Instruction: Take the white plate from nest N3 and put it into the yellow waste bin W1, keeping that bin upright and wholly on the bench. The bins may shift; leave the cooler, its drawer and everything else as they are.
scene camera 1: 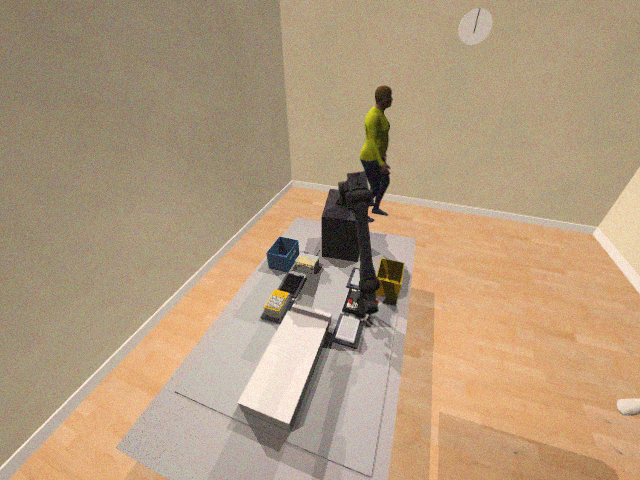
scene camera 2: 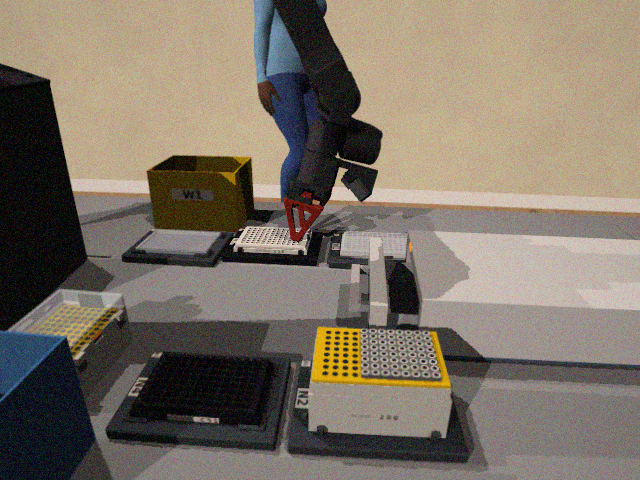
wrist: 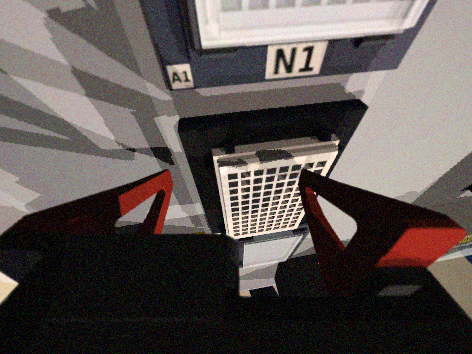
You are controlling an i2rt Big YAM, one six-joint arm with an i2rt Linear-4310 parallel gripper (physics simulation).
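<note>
The white perforated plate lies flat in a black nest, between nest N1 and another dark nest; its own label is not readable. My gripper is open and empty, low over the plate's N1-side end. In the wrist view, the left red finger is beside the plate and the right one overlaps its right edge. In scene camera 1 the arm partly hides the fingers. The yellow bin W1 stands upright on the bench, behind the neighbouring nest in scene camera 2.
Nest N1 holds a clear-white plate. A pale plate is beside W1. A long white box has its drawer front pulled out. A yellow-topped rack, black plate, blue bin and black block stand around.
</note>
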